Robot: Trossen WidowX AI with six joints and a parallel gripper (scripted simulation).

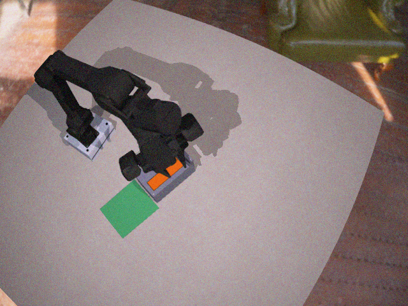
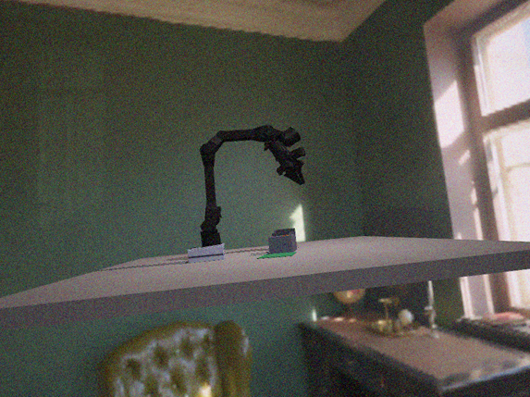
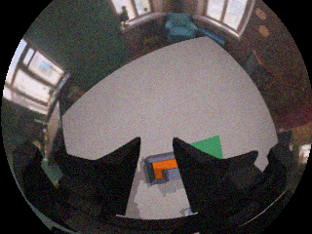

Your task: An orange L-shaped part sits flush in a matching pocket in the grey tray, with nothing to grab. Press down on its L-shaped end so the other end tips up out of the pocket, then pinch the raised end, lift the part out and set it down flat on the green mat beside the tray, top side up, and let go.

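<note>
The orange L-shaped part lies 100 mm behind my gripper tip, 40 mm to the left of it and 210 mm below it. From my gripper tip the other things lie so: green mat 130 mm behind, 120 mm to the right, 280 mm below.
</note>
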